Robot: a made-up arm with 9 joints. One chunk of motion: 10 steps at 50 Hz.
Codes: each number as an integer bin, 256 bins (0 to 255) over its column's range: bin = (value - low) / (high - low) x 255, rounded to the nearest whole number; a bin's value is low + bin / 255 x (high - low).
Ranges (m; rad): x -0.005..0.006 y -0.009..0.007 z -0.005..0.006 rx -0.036..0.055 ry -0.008..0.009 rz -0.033..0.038
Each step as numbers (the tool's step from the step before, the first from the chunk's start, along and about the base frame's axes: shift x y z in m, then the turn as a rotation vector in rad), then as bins.
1 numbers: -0.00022 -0.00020 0.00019 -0.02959 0.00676 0.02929
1 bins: 111 140 120 18 221 224
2 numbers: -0.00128 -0.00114 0.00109 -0.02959 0.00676 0.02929
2 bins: 86 125 141 18 221 224
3 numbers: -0.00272 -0.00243 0.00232 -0.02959 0.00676 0.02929
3 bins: 53 105 170 18 221 224
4 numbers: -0.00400 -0.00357 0.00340 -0.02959 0.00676 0.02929
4 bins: 23 87 195 18 221 224
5 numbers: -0.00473 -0.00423 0.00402 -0.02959 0.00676 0.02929
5 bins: 6 76 209 18 221 224
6 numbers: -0.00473 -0.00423 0.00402 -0.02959 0.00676 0.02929
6 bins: 6 76 209 18 221 224
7 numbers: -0.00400 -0.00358 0.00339 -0.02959 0.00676 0.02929
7 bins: 23 86 194 18 221 224
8 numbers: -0.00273 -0.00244 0.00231 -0.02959 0.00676 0.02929
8 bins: 53 105 169 18 221 224
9 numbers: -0.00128 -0.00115 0.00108 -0.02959 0.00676 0.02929
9 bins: 86 125 141 18 221 224
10 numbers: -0.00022 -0.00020 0.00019 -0.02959 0.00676 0.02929
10 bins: 111 140 120 18 221 224
